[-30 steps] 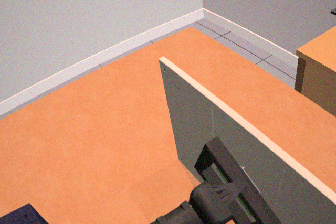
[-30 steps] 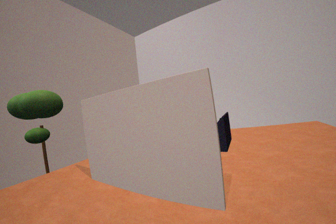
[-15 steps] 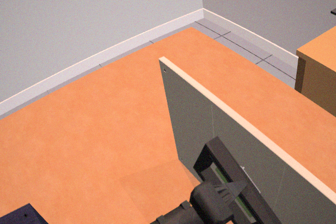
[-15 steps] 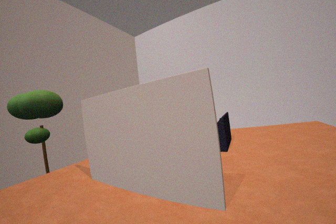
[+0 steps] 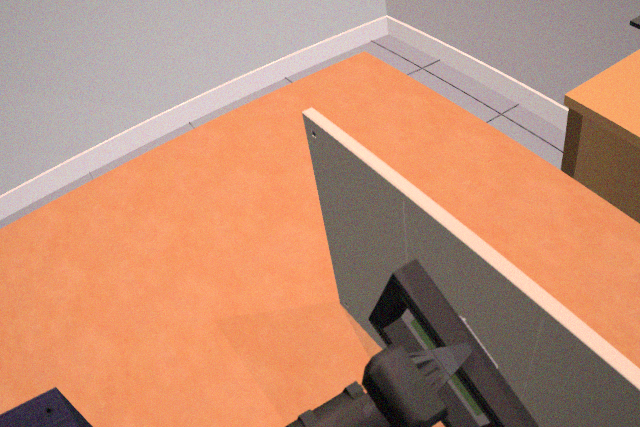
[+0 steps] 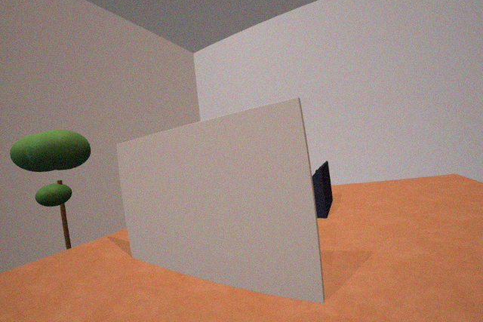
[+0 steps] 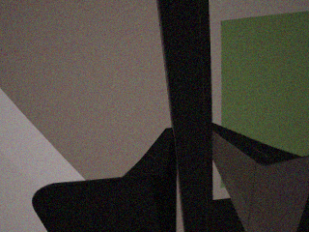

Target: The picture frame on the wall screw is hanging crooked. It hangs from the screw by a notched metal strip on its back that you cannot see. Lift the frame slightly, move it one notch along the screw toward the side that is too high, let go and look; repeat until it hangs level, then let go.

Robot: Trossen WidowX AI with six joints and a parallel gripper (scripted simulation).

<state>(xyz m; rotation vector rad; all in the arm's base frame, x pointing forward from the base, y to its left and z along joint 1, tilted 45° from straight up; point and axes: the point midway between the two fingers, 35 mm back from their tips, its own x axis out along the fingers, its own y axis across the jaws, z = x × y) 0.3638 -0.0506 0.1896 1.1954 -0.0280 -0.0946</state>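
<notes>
My gripper tip is now 5 cm above the picture frame, 2 cm to the right of it and 1 cm short of it. The rest, counted from my gripper tip: wall panel 6 cm below, 2 cm to the left, 2 cm ahead.
</notes>
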